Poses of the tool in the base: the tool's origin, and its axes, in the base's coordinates. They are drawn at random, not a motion.
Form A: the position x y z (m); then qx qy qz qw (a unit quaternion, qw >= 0).
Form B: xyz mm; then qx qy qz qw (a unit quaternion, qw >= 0). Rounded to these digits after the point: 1 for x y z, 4 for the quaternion.
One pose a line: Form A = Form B
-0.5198, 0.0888, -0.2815, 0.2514, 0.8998, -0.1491, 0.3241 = -519.8, 88.8, -281.5, 0.2514, 0.8998, -0.1491, 0.3241
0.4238, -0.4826, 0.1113, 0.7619, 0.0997, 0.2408, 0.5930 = 423.8, -482.6, 111.3, 0.7619, 0.0997, 0.2408, 0.5930
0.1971, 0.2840, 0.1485, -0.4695, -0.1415, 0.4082, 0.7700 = 197.1, 284.0, 148.5, -0.4695, -0.1415, 0.4082, 0.7700
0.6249, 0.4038, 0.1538, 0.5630, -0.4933, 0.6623, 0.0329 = 624.9, 403.8, 153.8, 0.5630, -0.4933, 0.6623, 0.0329
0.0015, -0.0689, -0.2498, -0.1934, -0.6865, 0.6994, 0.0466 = 1.5, -68.9, -249.8, -0.1934, -0.6865, 0.6994, 0.0466
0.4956, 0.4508, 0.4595, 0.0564, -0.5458, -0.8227, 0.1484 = 495.6, 450.8, 459.5, 0.0564, -0.5458, -0.8227, 0.1484
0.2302, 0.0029, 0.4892, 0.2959, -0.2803, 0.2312, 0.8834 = 230.2, 2.9, 489.2, 0.2959, -0.2803, 0.2312, 0.8834
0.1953, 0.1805, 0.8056, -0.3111, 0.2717, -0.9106, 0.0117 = 195.3, 180.5, 805.6, -0.3111, 0.2717, -0.9106, 0.0117
